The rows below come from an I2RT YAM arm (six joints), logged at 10 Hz.
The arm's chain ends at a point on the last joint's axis. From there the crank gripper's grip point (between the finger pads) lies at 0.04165 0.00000 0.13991 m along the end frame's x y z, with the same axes.
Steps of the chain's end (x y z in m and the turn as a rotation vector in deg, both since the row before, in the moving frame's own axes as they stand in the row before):
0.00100 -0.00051 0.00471 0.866 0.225 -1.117
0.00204 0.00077 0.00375 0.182 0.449 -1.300
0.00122 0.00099 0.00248 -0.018 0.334 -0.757
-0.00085 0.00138 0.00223 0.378 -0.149 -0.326
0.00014 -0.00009 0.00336 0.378 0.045 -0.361
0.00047 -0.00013 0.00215 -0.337 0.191 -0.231
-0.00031 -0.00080 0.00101 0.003 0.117 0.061
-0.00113 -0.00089 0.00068 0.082 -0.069 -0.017
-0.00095 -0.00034 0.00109 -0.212 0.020 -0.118
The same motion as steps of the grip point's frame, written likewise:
0.00152 -0.00344 0.00452 0.866 0.225 -1.117
0.00312 -0.00063 0.00342 0.182 0.449 -1.300
0.00203 0.00048 0.00223 -0.018 0.334 -0.757
-0.00122 0.00022 0.00233 0.378 -0.149 -0.326
0.00025 -0.00128 0.00332 0.378 0.045 -0.361
0.00094 0.00052 0.00201 -0.337 0.191 -0.231
-0.00002 -0.00076 0.00092 0.003 0.117 0.061
-0.00130 -0.00110 0.00073 0.082 -0.069 -0.017
-0.00090 0.00009 0.00107 -0.212 0.020 -0.118

